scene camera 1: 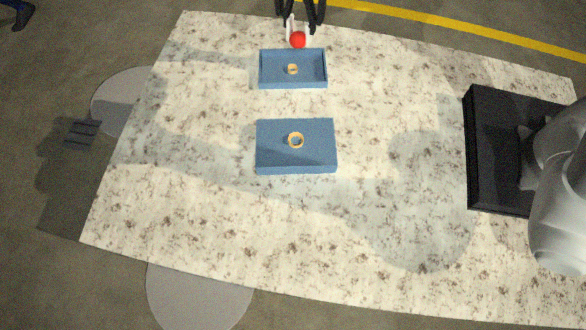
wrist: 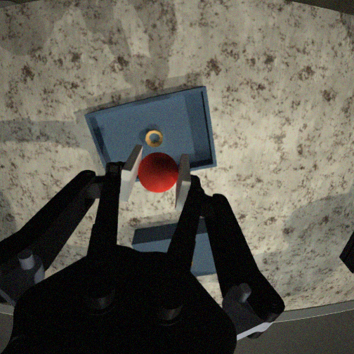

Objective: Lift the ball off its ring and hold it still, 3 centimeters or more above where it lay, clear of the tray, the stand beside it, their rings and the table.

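Pixels of known places: gripper, fingertip midpoint: (scene camera 1: 299, 40); arm's base, origin of the base link: (scene camera 1: 544, 163).
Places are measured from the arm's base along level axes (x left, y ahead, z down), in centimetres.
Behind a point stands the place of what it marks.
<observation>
The red ball (scene camera 1: 297, 39) {x -13.6, y 70.0, z -8.3 cm} (wrist: 158, 172) is held between the two pale finger pads of my gripper (scene camera 1: 298, 36) {x -16.1, y 70.0, z -5.6 cm} (wrist: 159, 161), which is shut on it. Ball and fingers are in the air, well above the tray (scene camera 1: 292, 85) {x -9.4, y 70.2, z 5.2 cm} (wrist: 117, 125), with a visible gap. The blue walled tray lies on the table. A small orange ring (scene camera 1: 288, 69) {x -15.1, y 72.7, z 5.6 cm} (wrist: 147, 138) sits on its floor, with no ball on it. In the wrist view the ball overlaps the tray's near wall.
The blue stand (scene camera 1: 272, 159) {x 15.0, y 68.9, z 2.1 cm} (wrist: 203, 245) is a flat block beside the tray, with an orange ring (scene camera 1: 296, 147) {x 10.9, y 64.2, z 1.7 cm} on top; the gripper partly hides it in the wrist view. The speckled table (scene camera 1: 200, 210) {x 29.8, y 82.8, z 6.7 cm} (wrist: 280, 115) bears both. The black robot base plate (scene camera 1: 492, 145) {x -1.3, y 15.9, z 0.0 cm} is at the right.
</observation>
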